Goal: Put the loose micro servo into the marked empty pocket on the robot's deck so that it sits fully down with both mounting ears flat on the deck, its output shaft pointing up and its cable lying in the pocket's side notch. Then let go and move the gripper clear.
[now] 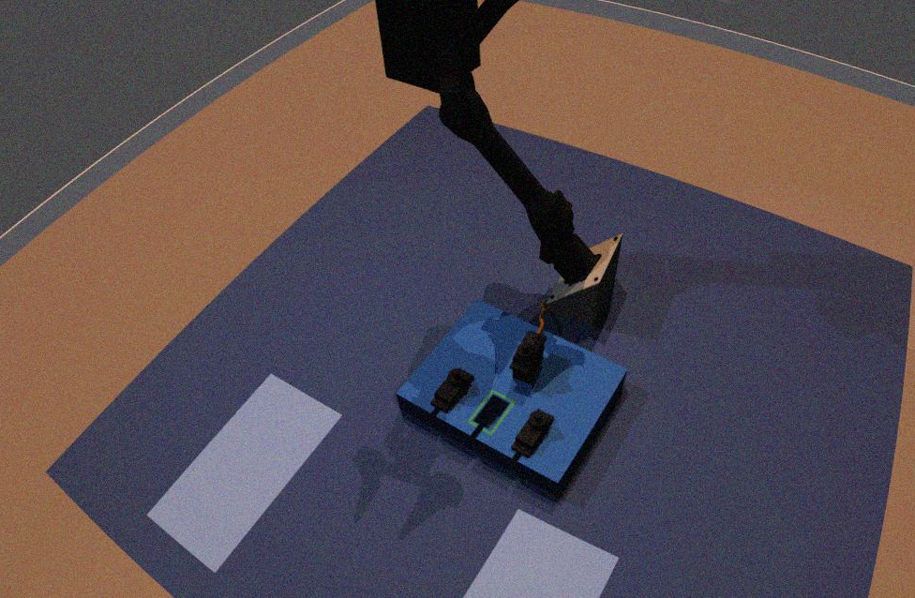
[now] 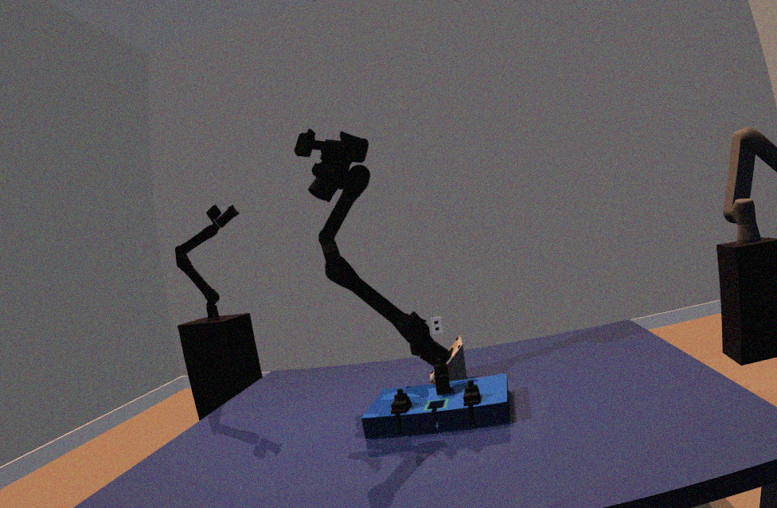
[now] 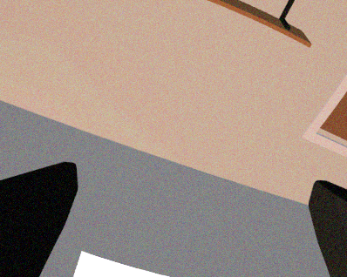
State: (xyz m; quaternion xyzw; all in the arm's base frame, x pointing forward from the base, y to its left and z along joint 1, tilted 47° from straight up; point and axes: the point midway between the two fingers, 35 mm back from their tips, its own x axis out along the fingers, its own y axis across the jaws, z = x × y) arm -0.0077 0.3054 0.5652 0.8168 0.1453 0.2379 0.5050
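Now: the blue deck 66 cm below my gripper tip, 21 cm to the left of it and 9 cm ahead of it.
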